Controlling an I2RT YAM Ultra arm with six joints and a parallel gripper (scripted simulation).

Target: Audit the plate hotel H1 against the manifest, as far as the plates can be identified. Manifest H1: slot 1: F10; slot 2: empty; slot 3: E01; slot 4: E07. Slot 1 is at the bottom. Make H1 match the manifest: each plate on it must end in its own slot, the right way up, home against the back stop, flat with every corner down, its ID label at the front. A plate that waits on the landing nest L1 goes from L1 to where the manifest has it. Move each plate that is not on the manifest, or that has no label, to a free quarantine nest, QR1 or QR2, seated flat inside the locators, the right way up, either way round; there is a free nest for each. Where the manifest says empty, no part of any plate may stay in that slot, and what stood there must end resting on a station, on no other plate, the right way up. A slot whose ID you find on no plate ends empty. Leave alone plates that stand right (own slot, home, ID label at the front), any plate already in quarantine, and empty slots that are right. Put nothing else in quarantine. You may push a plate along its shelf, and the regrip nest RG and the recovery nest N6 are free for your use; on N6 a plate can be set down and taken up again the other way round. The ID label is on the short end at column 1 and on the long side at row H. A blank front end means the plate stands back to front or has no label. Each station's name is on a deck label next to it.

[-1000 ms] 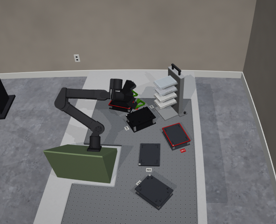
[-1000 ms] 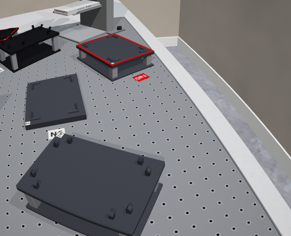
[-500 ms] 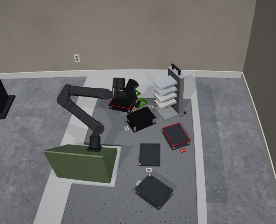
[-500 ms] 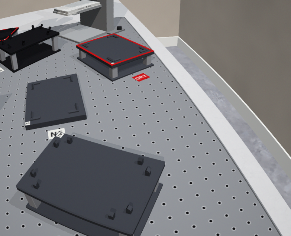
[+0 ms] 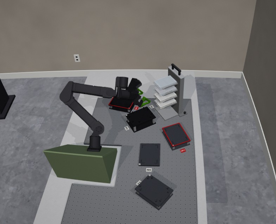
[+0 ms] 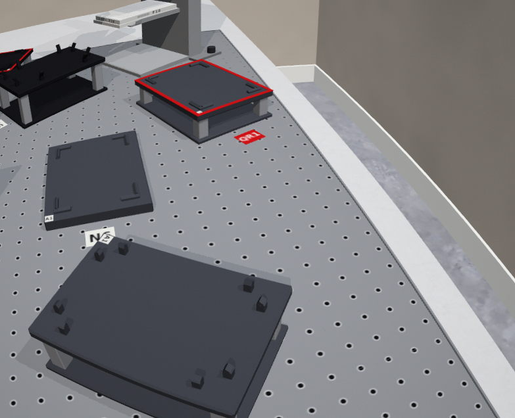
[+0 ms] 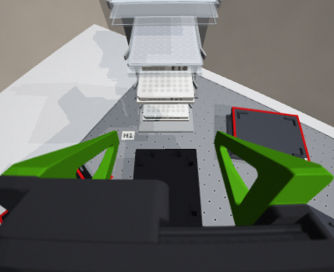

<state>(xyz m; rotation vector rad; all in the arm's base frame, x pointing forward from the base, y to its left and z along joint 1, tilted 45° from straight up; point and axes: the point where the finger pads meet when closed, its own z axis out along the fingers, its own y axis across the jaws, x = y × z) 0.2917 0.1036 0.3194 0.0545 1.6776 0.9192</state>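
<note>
My gripper is now 130 mm short of the clear well plate, 60 mm to the right of it and 10 mm below it. From my hand the other things lie so: plate hotel H1: 200 mm ahead, 100 mm to the left, 50 mm below; H1 deck label: 40 mm ahead, 130 mm to the left, 200 mm below; black regrip nest RG: 40 mm behind, 20 mm to the right, 150 mm below.
</note>
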